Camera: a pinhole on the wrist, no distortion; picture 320 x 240 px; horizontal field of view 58.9 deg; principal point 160.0 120.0 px. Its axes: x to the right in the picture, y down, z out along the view. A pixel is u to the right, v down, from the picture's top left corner.
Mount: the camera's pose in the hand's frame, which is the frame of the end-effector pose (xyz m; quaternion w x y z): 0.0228 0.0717 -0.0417 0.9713 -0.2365 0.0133 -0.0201
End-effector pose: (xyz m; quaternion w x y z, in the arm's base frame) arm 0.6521 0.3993 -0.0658 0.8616 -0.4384 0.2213 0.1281
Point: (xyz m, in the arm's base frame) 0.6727 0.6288 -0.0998
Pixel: 173.6 82.4
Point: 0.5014 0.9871 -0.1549
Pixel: 100.0 195.1
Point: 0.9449 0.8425 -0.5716
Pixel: outside the picture
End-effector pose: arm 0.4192 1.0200 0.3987 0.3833 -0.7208 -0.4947 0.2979
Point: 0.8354 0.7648 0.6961
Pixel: behind the camera
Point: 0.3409 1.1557 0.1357
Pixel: 241.9 70.1
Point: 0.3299 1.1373 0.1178
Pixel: 217.9 77.9
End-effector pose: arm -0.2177 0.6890 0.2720 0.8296 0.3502 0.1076 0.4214
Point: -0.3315 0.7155 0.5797
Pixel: 108.4 221.8
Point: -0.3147 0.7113 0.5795
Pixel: 116.7 205.1
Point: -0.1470 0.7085 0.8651
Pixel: 201.0 135.3
